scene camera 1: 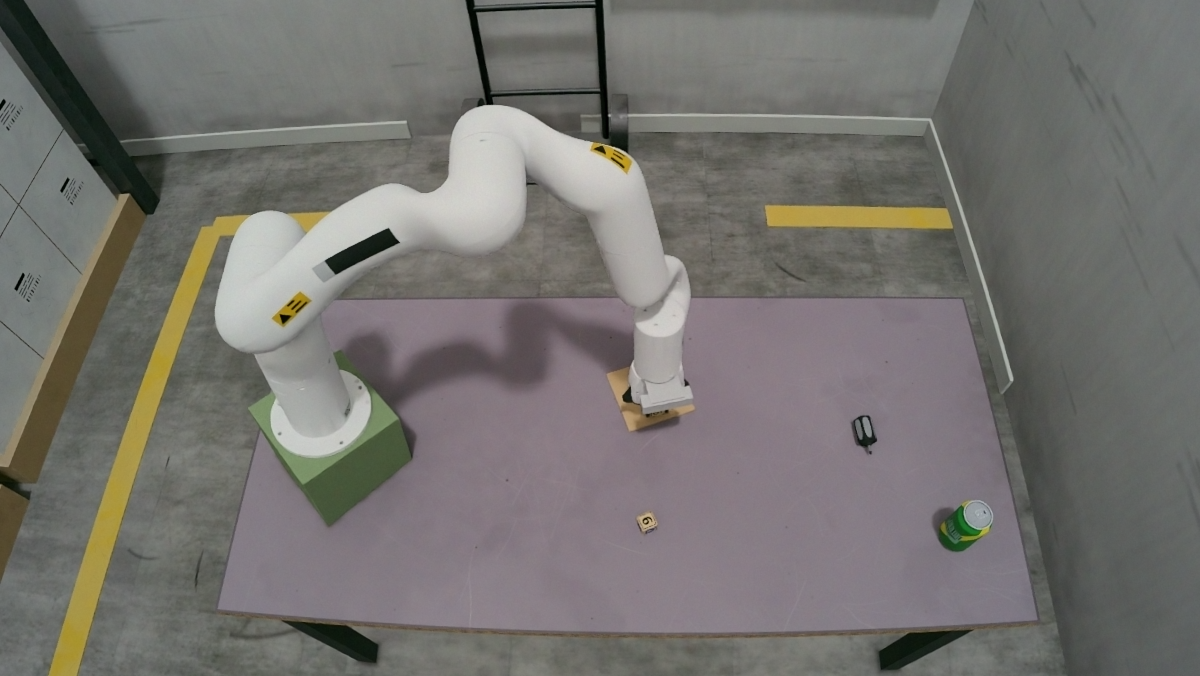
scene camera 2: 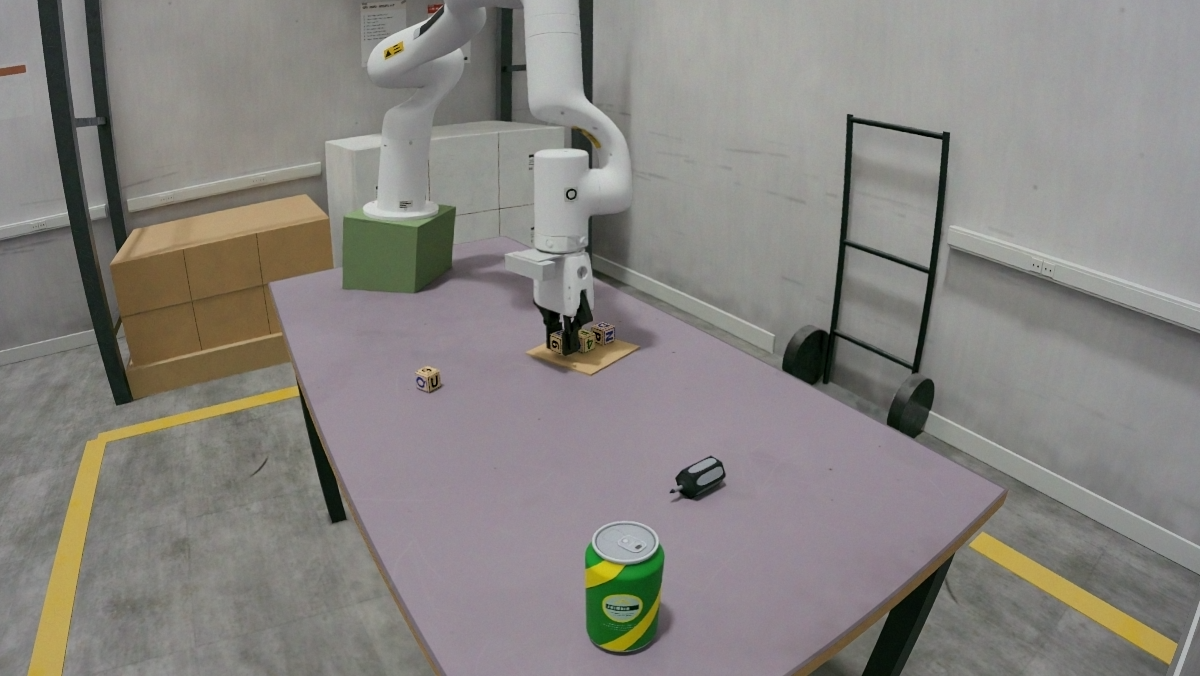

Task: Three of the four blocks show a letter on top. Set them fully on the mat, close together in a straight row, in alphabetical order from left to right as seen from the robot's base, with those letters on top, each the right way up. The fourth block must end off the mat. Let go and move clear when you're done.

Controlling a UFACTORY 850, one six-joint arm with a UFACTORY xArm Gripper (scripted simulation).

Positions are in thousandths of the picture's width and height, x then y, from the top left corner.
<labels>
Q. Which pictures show the tan mat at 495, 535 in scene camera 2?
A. Scene camera 1 and scene camera 2: all of them.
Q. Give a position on a small black tool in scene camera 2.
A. At 581, 708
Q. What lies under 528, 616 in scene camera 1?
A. A tan mat.
</labels>
